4 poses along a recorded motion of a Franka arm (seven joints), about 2.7 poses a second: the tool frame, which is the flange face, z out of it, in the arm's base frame.
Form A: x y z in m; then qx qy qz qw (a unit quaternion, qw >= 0).
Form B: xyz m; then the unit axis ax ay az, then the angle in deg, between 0 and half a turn. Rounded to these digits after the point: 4 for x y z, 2 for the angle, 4 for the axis.
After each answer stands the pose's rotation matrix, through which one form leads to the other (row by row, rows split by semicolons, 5 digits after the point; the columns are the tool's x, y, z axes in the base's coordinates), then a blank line. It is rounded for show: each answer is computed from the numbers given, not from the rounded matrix.
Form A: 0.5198 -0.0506 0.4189 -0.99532 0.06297 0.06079 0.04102
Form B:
0.5198 -0.0506 0.4189 -0.9962 0.0630 0.0608 175.30
0.98468 -0.13034 -0.11584; -0.12036 -0.98870 0.08931; -0.12618 -0.07400 -0.98924

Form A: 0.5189 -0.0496 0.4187 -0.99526 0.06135 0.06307 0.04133
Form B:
0.5189 -0.0496 0.4187 -0.9961 0.0614 0.0631 175.26
0.98452 -0.12733 -0.12047; -0.11691 -0.98906 0.09001; -0.13061 -0.07453 -0.98863

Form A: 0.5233 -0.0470 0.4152 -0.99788 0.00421 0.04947 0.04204
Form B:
0.5233 -0.0470 0.4152 -0.9988 0.0042 0.0495 175.18
0.99507 -0.01256 -0.09838; -0.00424 -0.99643 0.08432; -0.09908 -0.08349 -0.99157

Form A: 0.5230 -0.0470 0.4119 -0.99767 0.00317 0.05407 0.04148
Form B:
0.5230 -0.0470 0.4119 -0.9985 0.0032 0.0541 175.25
0.99413 -0.01081 -0.10763; -0.00184 -0.99654 0.08311; -0.10815 -0.08242 -0.99071

